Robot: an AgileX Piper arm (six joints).
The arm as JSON. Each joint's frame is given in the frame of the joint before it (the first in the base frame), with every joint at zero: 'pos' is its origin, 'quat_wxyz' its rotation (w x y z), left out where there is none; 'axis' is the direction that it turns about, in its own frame. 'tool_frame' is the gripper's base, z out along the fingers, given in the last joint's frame.
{
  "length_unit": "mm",
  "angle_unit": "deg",
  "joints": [
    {
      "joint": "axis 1",
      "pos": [
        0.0,
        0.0,
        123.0
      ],
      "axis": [
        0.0,
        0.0,
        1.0
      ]
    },
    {
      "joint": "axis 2",
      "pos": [
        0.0,
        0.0,
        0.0
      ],
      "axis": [
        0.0,
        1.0,
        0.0
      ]
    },
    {
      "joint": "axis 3",
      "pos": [
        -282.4,
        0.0,
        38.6
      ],
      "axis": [
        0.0,
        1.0,
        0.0
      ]
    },
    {
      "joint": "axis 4",
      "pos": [
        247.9,
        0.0,
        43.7
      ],
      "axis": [
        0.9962,
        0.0,
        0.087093
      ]
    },
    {
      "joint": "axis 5",
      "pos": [
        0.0,
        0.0,
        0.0
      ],
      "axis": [
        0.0,
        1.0,
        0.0
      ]
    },
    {
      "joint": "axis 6",
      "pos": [
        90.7,
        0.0,
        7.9
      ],
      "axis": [
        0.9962,
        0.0,
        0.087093
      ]
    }
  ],
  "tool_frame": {
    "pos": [
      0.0,
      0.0,
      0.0
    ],
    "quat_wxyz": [
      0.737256,
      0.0,
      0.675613,
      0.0
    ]
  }
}
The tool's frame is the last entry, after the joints.
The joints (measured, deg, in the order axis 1, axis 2, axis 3, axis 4, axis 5, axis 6), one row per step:
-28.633 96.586 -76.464 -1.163 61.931 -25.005
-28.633 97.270 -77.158 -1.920 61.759 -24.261
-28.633 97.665 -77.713 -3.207 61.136 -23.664
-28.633 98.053 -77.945 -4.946 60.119 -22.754
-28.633 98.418 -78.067 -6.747 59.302 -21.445
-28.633 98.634 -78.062 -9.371 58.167 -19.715
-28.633 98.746 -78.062 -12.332 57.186 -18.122
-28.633 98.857 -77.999 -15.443 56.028 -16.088
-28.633 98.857 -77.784 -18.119 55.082 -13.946
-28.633 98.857 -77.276 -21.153 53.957 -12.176
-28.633 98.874 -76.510 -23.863 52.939 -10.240
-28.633 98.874 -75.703 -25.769 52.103 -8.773
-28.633 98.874 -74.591 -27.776 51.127 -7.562
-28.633 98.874 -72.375 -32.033 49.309 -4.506
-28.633 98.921 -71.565 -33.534 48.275 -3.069
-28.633 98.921 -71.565 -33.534 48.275 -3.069
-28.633 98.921 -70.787 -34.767 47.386 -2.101
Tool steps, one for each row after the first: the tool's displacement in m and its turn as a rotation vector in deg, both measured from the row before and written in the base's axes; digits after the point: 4 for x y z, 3 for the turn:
0.0026 -0.0026 -0.0007 -0.589 0.094 -0.523
0.0020 -0.0031 0.0005 -1.348 -0.182 -0.219
0.0016 -0.0035 -0.0007 -1.698 -0.115 -0.359
0.0011 -0.0033 -0.0011 -1.534 0.057 -0.705
0.0005 -0.0041 -0.0004 -2.297 -0.010 -0.798
-0.0001 -0.0042 0.0005 -2.581 0.150 -0.527
0.0001 -0.0043 0.0005 -2.660 -0.095 -0.778
-0.0004 -0.0033 0.0004 -2.153 -0.192 -0.961
-0.0008 -0.0034 -0.0007 -2.428 0.145 -0.376
-0.0012 -0.0026 -0.0021 -1.936 0.199 -0.547
-0.0012 -0.0014 -0.0026 -1.247 0.179 -0.363
-0.0016 -0.0012 -0.0039 -1.248 0.468 0.017
-0.0035 -0.0022 -0.0075 -2.492 0.756 -0.257
-0.0006 -0.0007 -0.0029 -0.852 -0.216 -0.117
0.0000 0.0000 0.0000 0.000 0.000 0.000
-0.0007 -0.0004 -0.0027 -0.677 -0.041 0.138

